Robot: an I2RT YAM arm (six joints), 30 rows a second.
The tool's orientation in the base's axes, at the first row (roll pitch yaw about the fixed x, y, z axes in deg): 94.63 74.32 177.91
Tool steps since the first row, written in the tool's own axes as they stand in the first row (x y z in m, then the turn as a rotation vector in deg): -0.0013 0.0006 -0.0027 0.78 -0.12 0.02; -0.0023 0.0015 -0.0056 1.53 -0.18 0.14; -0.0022 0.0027 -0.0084 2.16 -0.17 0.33; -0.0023 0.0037 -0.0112 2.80 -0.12 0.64; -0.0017 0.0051 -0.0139 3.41 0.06 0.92; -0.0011 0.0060 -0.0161 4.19 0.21 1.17
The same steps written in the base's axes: -0.0005 -0.0026 0.0015 -0.09 0.01 -0.78; -0.0015 -0.0054 0.0027 -0.23 0.13 -1.52; -0.0029 -0.0081 0.0030 -0.38 0.33 -2.13; -0.0042 -0.0107 0.0035 -0.57 0.65 -2.74; -0.0060 -0.0132 0.0033 -0.87 0.95 -3.29; -0.0073 -0.0153 0.0030 -1.20 1.23 -4.00
